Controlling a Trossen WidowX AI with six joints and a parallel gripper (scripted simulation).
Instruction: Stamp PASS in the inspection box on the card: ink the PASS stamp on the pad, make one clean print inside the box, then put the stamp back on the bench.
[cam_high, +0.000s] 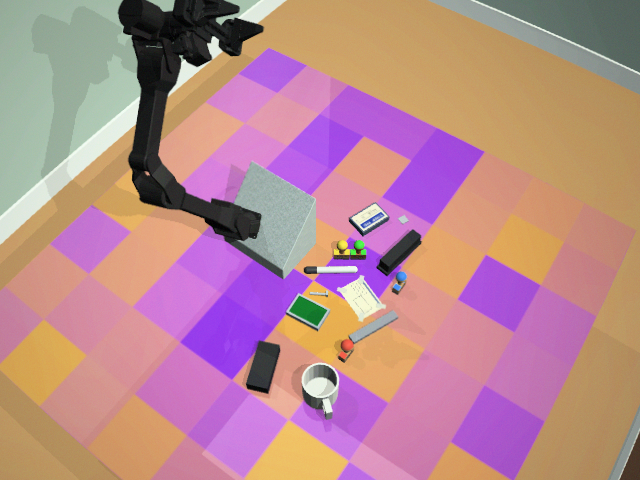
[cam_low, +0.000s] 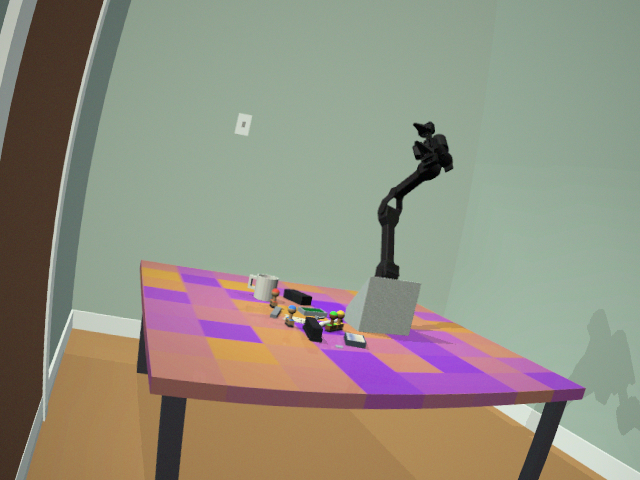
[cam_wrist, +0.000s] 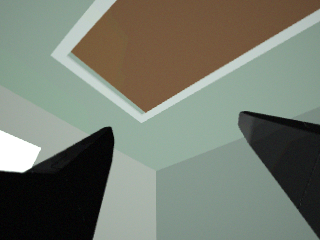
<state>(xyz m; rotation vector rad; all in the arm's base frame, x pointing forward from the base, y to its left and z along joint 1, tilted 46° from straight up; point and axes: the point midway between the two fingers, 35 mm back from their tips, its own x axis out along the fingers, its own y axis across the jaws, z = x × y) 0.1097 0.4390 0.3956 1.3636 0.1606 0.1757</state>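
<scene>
Now: the green-knobbed stamp 210 mm ahead of my gripper tip, 60 mm to the left of it and 680 mm below it. The rest, counted from my gripper tip: bolt 190 mm ahead, 80 mm to the right, 690 mm below; then white marker 160 mm ahead, 20 mm to the right, 690 mm below; then yellow-knobbed stamp 180 mm ahead, 40 mm to the left, 680 mm below.
</scene>
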